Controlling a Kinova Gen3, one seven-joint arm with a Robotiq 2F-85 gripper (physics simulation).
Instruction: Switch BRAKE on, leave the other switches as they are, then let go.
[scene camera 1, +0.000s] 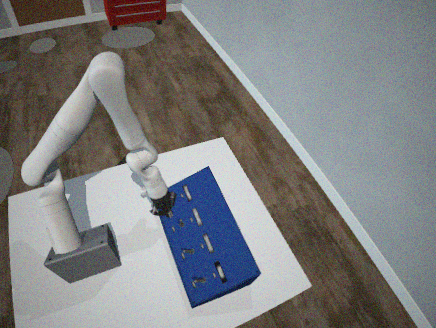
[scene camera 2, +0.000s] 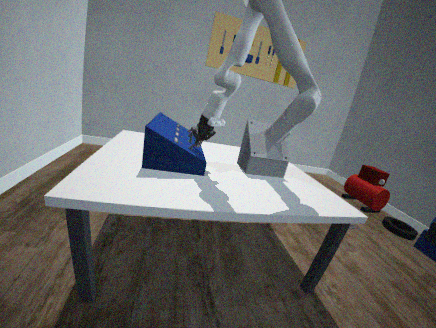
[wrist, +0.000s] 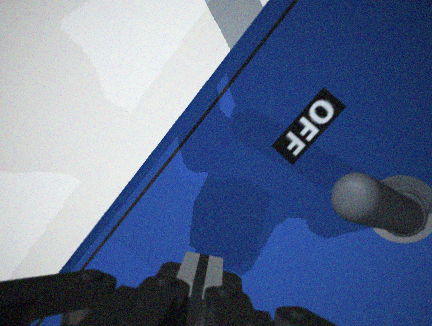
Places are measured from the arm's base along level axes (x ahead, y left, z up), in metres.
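Where they show: gripper, fingertip midpoint: (scene camera 1: 170, 216) (scene camera 2: 196, 146) (wrist: 200, 281); arm's base, origin of the base link: (scene camera 1: 70, 247) (scene camera 2: 272, 135).
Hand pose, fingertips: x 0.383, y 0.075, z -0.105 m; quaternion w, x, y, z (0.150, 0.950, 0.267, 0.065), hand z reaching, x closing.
Observation:
Things, the pixels of their top centre, and the offset from my fingertips. "spot": a spot on its surface instead. Level surfaces: height alone.
- round-tipped lever, middle of its top: (wrist: 409, 243) 0.012 m ahead, 0.067 m left, 0.043 m up
- OFF label, surface spot: (wrist: 309, 126) spot: 0.008 m back, 0.066 m left, 0.012 m down
- white table, its level: 0.086 m down
A blue sloped switch box (scene camera 1: 225, 240) (scene camera 2: 167, 150) (wrist: 390, 65) stands on the table. Small metal toggle levers stick out of its face; in scene camera 1 they show as one lever (scene camera 1: 188, 253) near the middle and another lever (scene camera 1: 199, 281) at the near end. The wrist view shows one round-tipped lever (wrist: 356, 197) at the right, with an OFF label (wrist: 309, 126) above and left of it. The BRAKE name is not readable in any view. My gripper (scene camera 1: 170, 215) (scene camera 2: 194, 146) (wrist: 200, 281) is shut and empty, over the box's low edge, left of that lever and apart from it.
The white table (scene camera 1: 280, 280) (scene camera 2: 150, 202) (wrist: 100, 150) carries the box and the grey arm base (scene camera 1: 95, 260) (scene camera 2: 267, 165). Pale upright pieces in slots (scene camera 1: 207, 242) line the upper part of the box's face. A red cabinet (scene camera 1: 135, 12) stands far off on the floor.

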